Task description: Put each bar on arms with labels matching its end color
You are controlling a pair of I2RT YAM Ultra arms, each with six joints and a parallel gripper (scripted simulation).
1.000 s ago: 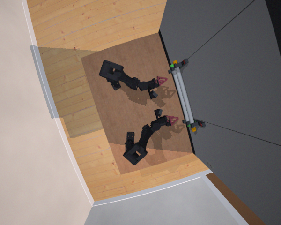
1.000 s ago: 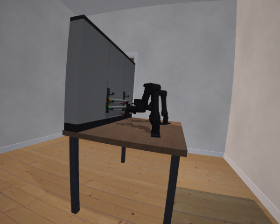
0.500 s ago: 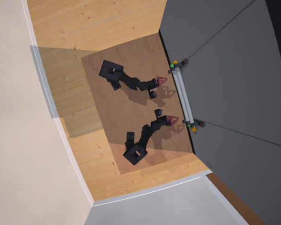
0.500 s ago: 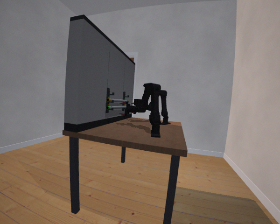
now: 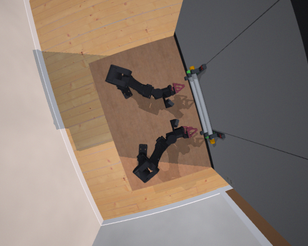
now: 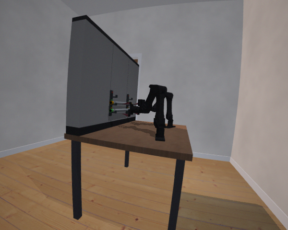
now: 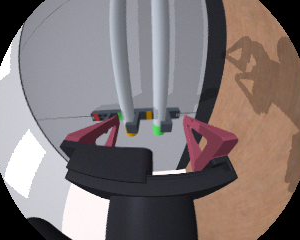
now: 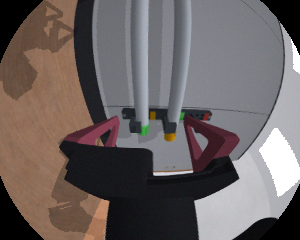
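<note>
The metal bar is 8 cm ahead of my right hand, 14 cm to the left of it and 5 cm above it. Also, from my right hand: green-ended bar: 8 cm ahead, 15 cm to the left, 2 cm below; grey wall panel: 18 cm ahead, 17 cm to the left, 23 cm above.
Right now my left hand is 90 mm short of the metal bar, 150 mm to the left of it and 50 mm below it. Round my left hand: green-ended bar: 90 mm ahead, 140 mm to the right, 20 mm below; grey wall panel: 190 mm ahead, 130 mm to the right, 230 mm above.
</note>
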